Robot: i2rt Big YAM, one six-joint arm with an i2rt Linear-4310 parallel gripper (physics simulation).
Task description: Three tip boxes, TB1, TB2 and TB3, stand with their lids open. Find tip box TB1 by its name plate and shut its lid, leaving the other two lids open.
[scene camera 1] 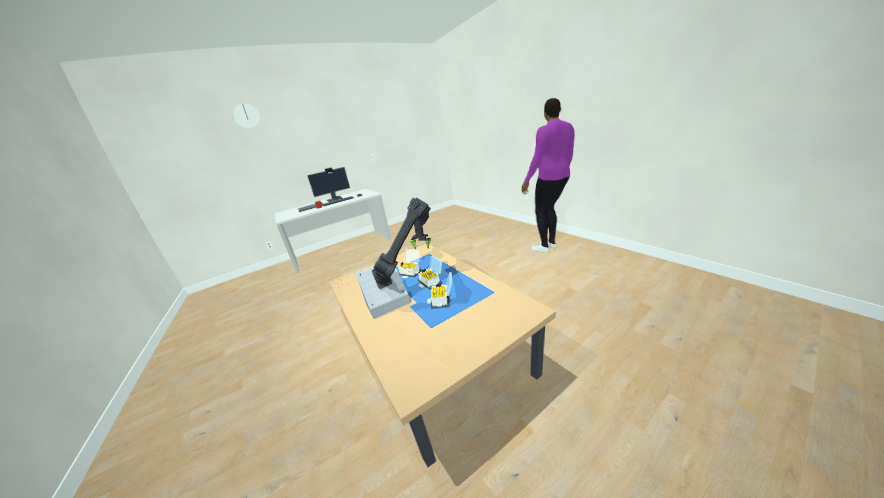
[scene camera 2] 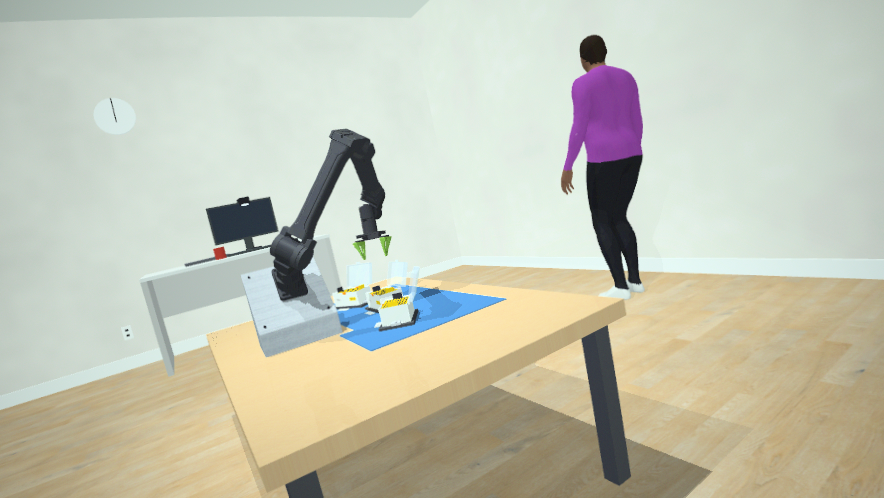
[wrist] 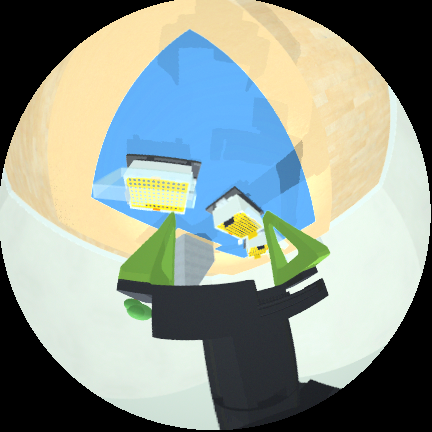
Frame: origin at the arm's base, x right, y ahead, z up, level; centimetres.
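Seen in the pictures: gripper, fingertip midpoint: (scene camera 1: 421, 249) (scene camera 2: 375, 258) (wrist: 222, 214); arm's base at its link origin: (scene camera 1: 381, 277) (scene camera 2: 289, 283).
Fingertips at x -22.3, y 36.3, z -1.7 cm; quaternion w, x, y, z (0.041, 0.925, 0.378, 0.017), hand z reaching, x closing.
Observation:
Offsets run from my fingertips to a thing's top centre. Level surfaces: height alone.
Three white tip boxes with yellow racks stand on a blue mat {dz -15.8 cm} (scene camera 1: 470, 290) (scene camera 2: 457, 303) (wrist: 190, 100): a far box (scene camera 1: 408, 269) (scene camera 2: 350, 297) (wrist: 157, 192), a middle box {dy -6.1, dx +19.2, dz -8.4 cm} (scene camera 1: 428, 278) (scene camera 2: 377, 300) (wrist: 236, 220) and a near box {dy -10.2, dx +41.8, dz -8.4 cm} (scene camera 1: 439, 298) (scene camera 2: 396, 314) (wrist: 257, 249). Clear lids stand up on the far box, the middle box and the near box. No name plate is legible, so I cannot tell which is TB1. My gripper (scene camera 1: 420, 243) (scene camera 2: 374, 256) (wrist: 222, 214) is open and empty, pointing down above the far part of the mat, clear of the lids.
The arm's grey base block (scene camera 1: 382, 295) (scene camera 2: 296, 324) (wrist: 194, 257) stands beside the mat on the wooden table {dz -16.1 cm} (scene camera 1: 433, 364) (scene camera 2: 346, 395). A white desk (scene camera 1: 321, 219) (scene camera 2: 204, 290) with a monitor stands behind. A person (scene camera 1: 553, 151) (scene camera 2: 609, 117) stands beyond the table.

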